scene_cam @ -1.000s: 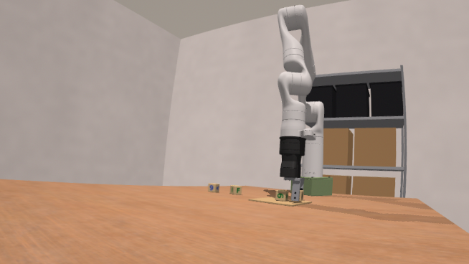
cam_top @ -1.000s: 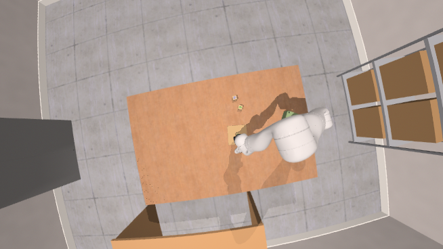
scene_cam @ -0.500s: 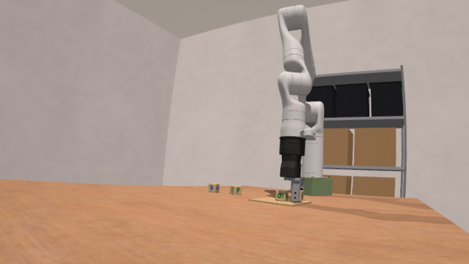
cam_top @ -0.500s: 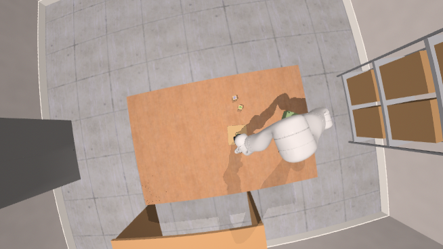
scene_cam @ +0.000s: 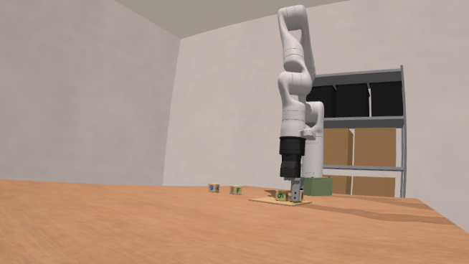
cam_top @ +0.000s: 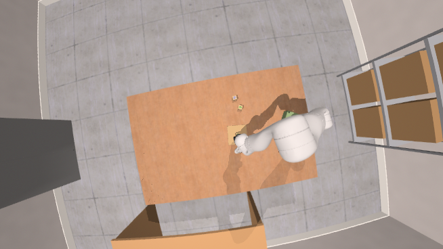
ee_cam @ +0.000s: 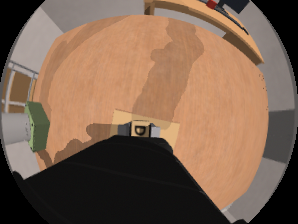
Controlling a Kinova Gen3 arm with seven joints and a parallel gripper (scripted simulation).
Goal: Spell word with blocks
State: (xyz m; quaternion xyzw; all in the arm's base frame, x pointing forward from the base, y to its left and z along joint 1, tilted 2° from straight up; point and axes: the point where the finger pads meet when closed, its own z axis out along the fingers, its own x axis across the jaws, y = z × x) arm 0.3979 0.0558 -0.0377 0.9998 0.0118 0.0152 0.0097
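Now: the wooden block 5 cm to the right of my hand and 1 cm below it. Round my hand: green-lettered block: 24 cm to the right, 6 cm behind, 1 cm below; then tan mat: 5 cm to the right, 2 cm below; then blue-lettered block: 31 cm to the right, 3 cm behind, 1 cm below.
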